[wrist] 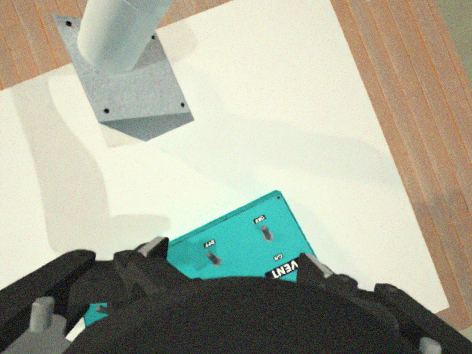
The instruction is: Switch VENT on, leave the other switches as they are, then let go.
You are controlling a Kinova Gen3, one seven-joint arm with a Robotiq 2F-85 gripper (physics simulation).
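Places are measured from the arm's base along level axes (x ahead, y left, z up), in millimetres.
Pixels of known places: gripper, fingertip midpoint: [232, 259]; arm's base, origin of the base link: [107, 51].
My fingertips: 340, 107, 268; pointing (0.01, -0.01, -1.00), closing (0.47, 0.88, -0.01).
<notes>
For each thing: its top centre in the pictures, then the offset to it from my fingertips, as dx, dy, dz. "*": a spot on its surface instead. Level surfaces: height alone.
- teal switch panel, its level: dz -349
- VENT switch, middle of its top: [267, 234] +78, +43, -303
- VENT name label, middle of its top: [284, 270] +160, +50, -316
- teal piece, surface spot: [95, 315] * +117, -356, -347
The teal switch panel [240, 241] shows partly in the lower middle of the wrist view, upside down. The VENT switch [267, 232] is a small grey lever near the panel's right edge, closer to its OFF label [259, 219] than to its ON label [278, 257]. The VENT name label [285, 270] shows beside my right finger. Another switch [214, 258] stands to the left, with its own OFF label [209, 243]; its name is hidden. My gripper [232, 259] is open and empty, seen over the panel. The gripper body hides the panel's lower part.
A grey metal base plate [135, 95] with the arm's pale base column [117, 35] stands at the upper left. A white sheet [280, 150] lies under the panel on the wooden table [395, 115]. Another teal piece [95, 315] shows at the lower left behind the gripper.
</notes>
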